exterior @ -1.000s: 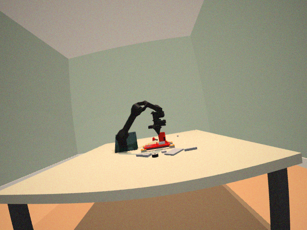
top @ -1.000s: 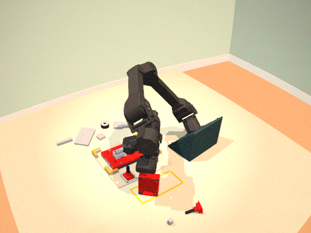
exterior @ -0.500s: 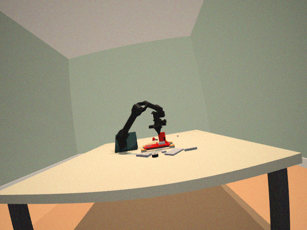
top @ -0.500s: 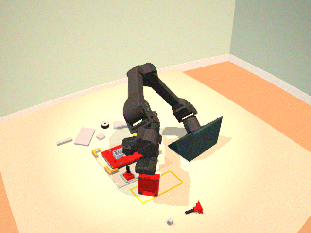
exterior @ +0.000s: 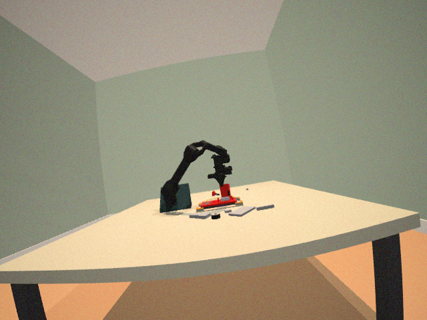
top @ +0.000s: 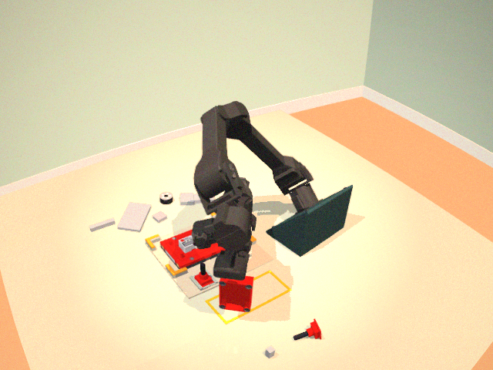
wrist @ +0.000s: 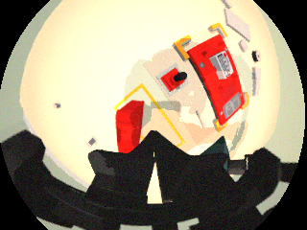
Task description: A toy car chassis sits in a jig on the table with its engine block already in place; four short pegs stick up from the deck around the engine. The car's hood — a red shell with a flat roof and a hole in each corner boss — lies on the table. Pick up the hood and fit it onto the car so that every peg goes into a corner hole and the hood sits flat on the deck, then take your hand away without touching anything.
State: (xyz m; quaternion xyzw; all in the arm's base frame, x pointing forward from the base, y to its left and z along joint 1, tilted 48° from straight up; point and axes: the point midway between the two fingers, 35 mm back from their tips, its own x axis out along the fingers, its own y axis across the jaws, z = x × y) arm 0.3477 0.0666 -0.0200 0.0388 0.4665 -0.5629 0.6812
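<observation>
Now: gripper tip 2 cm short of the red hood, 2 cm to the right of it and 3 cm above it. From my gripper tip the other things lie so: black wheel: 12 cm behind, 41 cm to the right, 7 cm below; then grey engine block: 3 cm behind, 18 cm to the right, 6 cm below.
</observation>
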